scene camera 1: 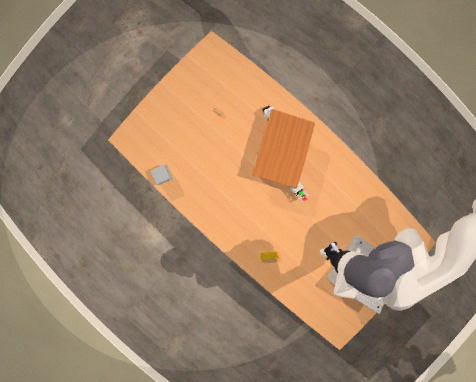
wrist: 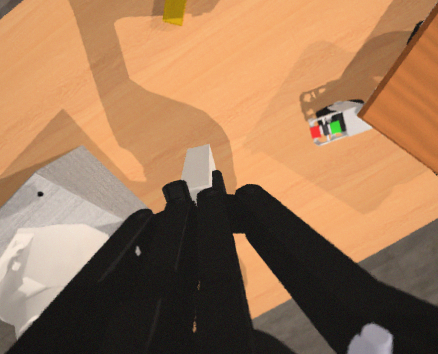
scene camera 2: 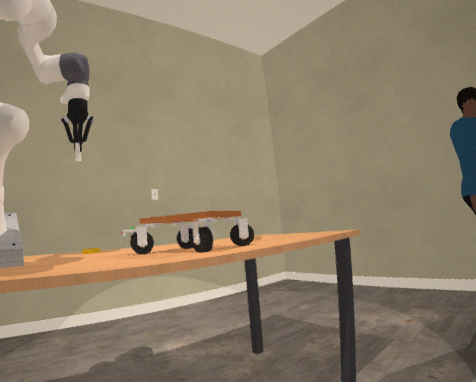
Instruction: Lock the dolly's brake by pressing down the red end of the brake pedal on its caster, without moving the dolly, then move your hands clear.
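Note:
The dolly (scene camera 1: 285, 150) (scene camera 2: 192, 217) (wrist: 412, 100) stands on its casters, its brown deck level with the brake caster at the end facing the robot. The pedal's red end (scene camera 1: 304, 198) (scene camera 2: 124, 232) (wrist: 315, 132) is outermost; its green end (scene camera 1: 301, 193) (scene camera 2: 131, 228) (wrist: 336, 127) is nearer the deck. In the second scene view the red end looks slightly lower than the green, but it is small there. My gripper (scene camera 1: 324, 253) (scene camera 2: 78, 153) (wrist: 203, 164) is shut and empty, pointing down, high above the table and well apart from the pedal and dolly, on the robot base side.
The wooden table (scene camera 1: 200, 75) (scene camera 2: 310, 239) (wrist: 240, 60) also bears a yellow block (scene camera 1: 269, 255) (scene camera 2: 91, 250) (wrist: 174, 12), a grey block (scene camera 1: 161, 174) and a small wooden piece (scene camera 1: 218, 112). The robot's grey base (scene camera 2: 12, 252) (wrist: 90, 175) is near my gripper. A person (scene camera 2: 464, 150) stands at the right edge.

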